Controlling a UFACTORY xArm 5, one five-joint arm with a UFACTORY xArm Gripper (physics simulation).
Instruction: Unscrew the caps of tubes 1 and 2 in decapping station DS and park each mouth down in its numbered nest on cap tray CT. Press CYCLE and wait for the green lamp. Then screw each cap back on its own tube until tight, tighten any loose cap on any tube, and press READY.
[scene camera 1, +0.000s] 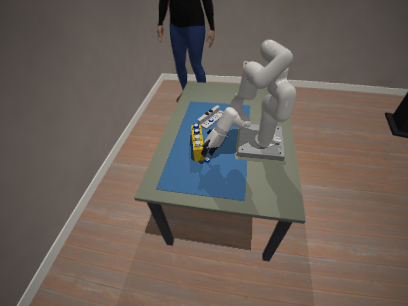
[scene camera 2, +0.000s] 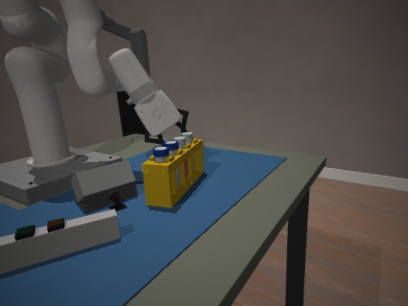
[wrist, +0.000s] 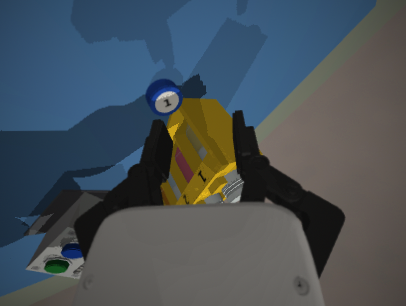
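The yellow decapping station stands on the mat. Tube 1 and tube 2 show pale uncapped necks at one end. Two other tubes wear blue caps, one cap at the end and one cap beside it. The blue cap numbered 1 is label up just off the station's tube 1 end. My gripper is open, tilted, above that end, with nothing between its fingers. Cap 2 and the nests cannot be made out.
A grey sloped box carries a blue button and a green button. A white bar holds a dark green lamp and an amber lamp. A person stands behind the table.
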